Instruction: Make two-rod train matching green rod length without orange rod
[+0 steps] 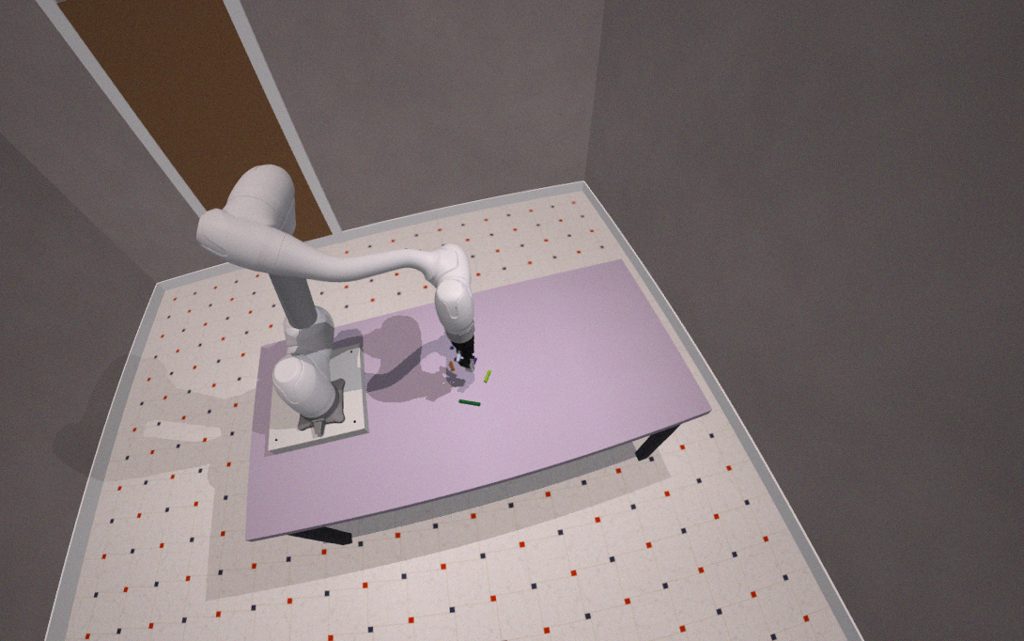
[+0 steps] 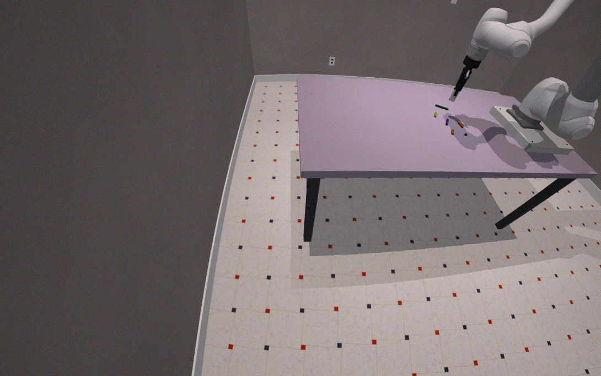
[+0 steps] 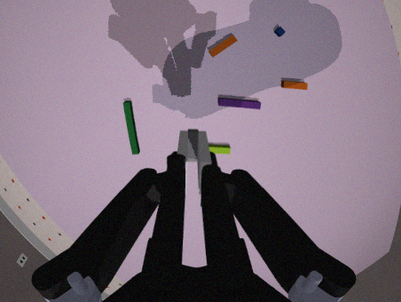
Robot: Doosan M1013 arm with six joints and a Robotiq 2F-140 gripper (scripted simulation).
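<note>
The purple rod lies 10 mm ahead of my hand, 70 mm to the left of it and 130 mm below it. Also, from my hand: grey rod (30 mm below); then lime rod (60 mm ahead, 10 mm to the left, 130 mm below); then green rod (30 mm behind, 90 mm to the right, 130 mm below).
</note>
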